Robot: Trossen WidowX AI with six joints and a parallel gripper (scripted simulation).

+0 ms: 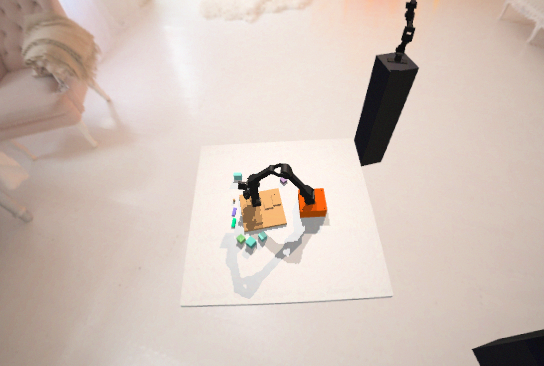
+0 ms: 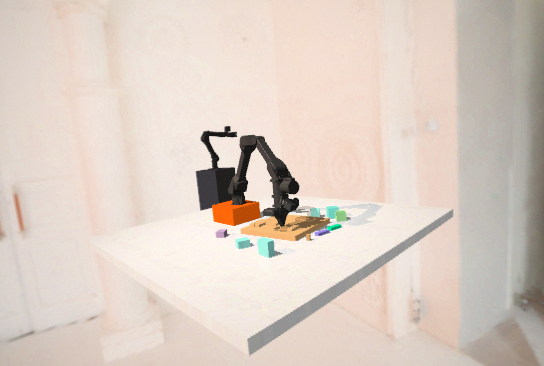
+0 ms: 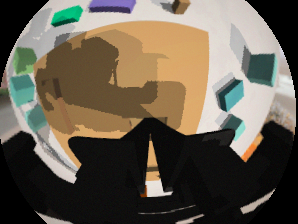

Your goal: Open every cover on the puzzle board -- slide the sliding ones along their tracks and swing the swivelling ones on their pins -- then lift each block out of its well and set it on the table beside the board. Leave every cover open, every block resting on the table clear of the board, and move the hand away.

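Right now the tan puzzle board is 4 cm behind my gripper tip and 8 cm to the left of it. From my gripper tip the other things lie so: purple bar (17 cm ahead, 4 cm to the left, 2 cm below); then green bar (19 cm ahead, 13 cm to the left, 2 cm below); then purple block (24 cm behind, 13 cm to the right, 1 cm below).
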